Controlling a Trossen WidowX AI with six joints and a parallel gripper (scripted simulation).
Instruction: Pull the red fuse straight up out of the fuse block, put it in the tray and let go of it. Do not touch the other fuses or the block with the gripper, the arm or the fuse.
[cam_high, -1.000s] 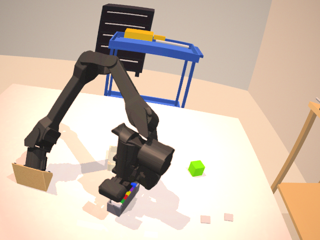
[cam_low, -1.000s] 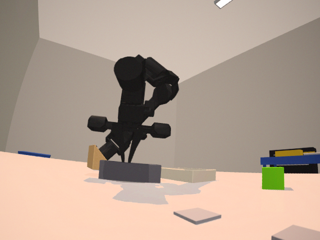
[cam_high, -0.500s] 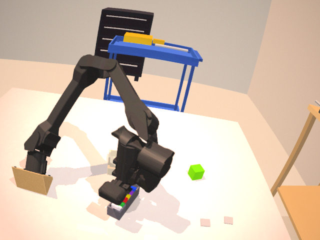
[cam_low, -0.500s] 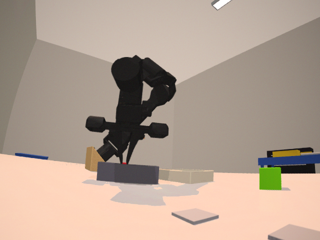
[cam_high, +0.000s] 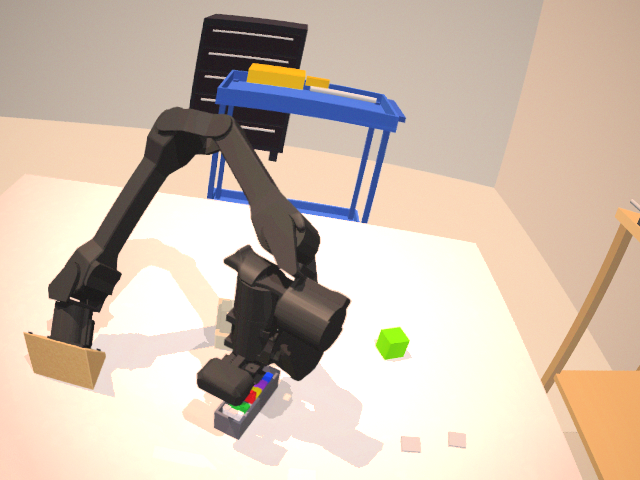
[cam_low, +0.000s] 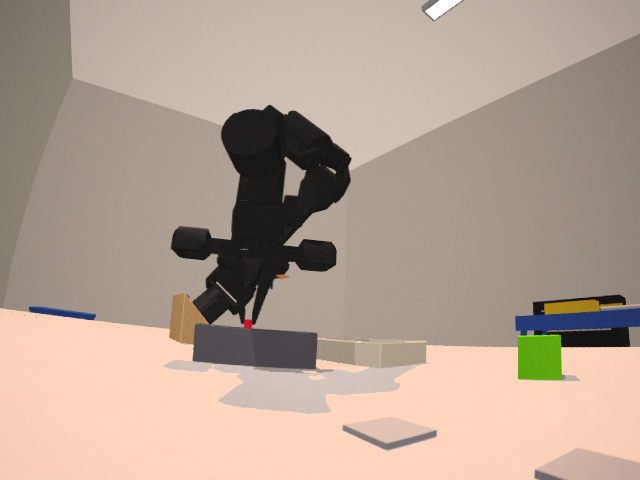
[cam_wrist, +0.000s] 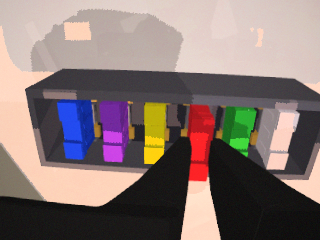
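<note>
Now: the yellow fuse 2 cm to the left of my gripper tip, 2 cm below it and 1 cm ahead of it. The rest, counted from my gripper tip: white fuse 3 cm to the right, 2 cm below, 2 cm behind; red fuse 1 cm below; green fuse 2 cm to the right, 2 cm below, 1 cm behind.
</note>
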